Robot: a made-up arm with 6 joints. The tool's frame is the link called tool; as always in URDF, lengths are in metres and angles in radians. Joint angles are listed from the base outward. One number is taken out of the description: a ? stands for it. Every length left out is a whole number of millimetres.
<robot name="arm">
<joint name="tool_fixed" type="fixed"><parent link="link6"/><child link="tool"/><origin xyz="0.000 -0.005 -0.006" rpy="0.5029 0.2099 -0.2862"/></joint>
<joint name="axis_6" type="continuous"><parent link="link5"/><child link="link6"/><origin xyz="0.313 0.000 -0.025"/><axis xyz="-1 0 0"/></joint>
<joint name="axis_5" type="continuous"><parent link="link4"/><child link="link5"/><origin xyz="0.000 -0.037 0.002"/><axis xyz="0 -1 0"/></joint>
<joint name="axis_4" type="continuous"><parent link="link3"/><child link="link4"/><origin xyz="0.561 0.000 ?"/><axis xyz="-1 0 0"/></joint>
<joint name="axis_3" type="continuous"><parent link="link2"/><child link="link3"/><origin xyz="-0.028 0.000 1.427"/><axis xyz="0 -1 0"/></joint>
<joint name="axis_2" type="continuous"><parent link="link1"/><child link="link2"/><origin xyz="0.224 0.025 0.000"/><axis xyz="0 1 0"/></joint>
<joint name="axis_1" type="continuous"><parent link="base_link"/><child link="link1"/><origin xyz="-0.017 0.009 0.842"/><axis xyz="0 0 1"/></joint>
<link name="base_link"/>
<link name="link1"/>
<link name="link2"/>
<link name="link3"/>
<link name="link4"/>
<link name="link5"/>
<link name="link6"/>
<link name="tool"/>
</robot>
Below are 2 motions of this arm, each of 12 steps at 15 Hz.
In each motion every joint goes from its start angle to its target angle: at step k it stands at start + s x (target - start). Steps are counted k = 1, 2, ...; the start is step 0. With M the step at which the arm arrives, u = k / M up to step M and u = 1 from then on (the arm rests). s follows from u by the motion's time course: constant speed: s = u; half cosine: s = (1 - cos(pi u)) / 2; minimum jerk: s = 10 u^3 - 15 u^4 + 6 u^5.
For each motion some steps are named. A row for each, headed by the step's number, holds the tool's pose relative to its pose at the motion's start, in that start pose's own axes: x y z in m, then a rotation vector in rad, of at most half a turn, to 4 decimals.
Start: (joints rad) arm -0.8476 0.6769 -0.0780 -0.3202 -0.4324 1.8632
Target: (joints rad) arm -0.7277 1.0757 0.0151 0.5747 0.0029 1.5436
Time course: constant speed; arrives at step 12
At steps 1, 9, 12:
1: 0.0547 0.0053 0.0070 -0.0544 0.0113 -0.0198
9: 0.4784 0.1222 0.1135 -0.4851 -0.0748 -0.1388
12: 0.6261 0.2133 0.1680 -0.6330 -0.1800 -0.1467

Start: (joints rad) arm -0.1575 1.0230 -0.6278 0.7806 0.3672 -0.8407
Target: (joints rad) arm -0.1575 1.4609 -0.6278 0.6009 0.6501 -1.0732
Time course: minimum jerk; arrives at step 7
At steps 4, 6, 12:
4: 0.3945 0.0107 -0.0334 0.2685 0.2236 -0.0031
6: 0.6053 -0.0115 -0.0837 0.4241 0.3257 -0.0240
12: 0.6193 -0.0137 -0.0880 0.4348 0.3321 -0.0259

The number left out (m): 0.248
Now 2 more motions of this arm.
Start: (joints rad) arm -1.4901 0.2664 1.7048 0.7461 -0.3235 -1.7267
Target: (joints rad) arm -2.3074 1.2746 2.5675 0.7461 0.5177 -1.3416
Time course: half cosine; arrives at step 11
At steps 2, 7, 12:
2: 0.0549 -0.0888 0.0211 -0.0954 -0.0141 0.0477
7: 0.1209 -0.7611 0.6106 -0.8762 -0.0942 0.3538
12: -0.1246 -0.9685 0.9993 -1.2444 -0.0996 0.4551

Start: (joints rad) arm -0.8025 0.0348 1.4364 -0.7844 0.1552 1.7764
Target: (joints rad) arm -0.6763 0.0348 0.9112 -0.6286 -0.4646 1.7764
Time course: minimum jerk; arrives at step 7
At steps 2, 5, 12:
2: -0.0150 0.0588 -0.0676 -0.0467 0.0841 0.1218
5: -0.2313 0.2868 -0.3679 -0.2184 0.5065 0.7526
12: -0.2986 0.3159 -0.4152 -0.2427 0.5932 0.8869

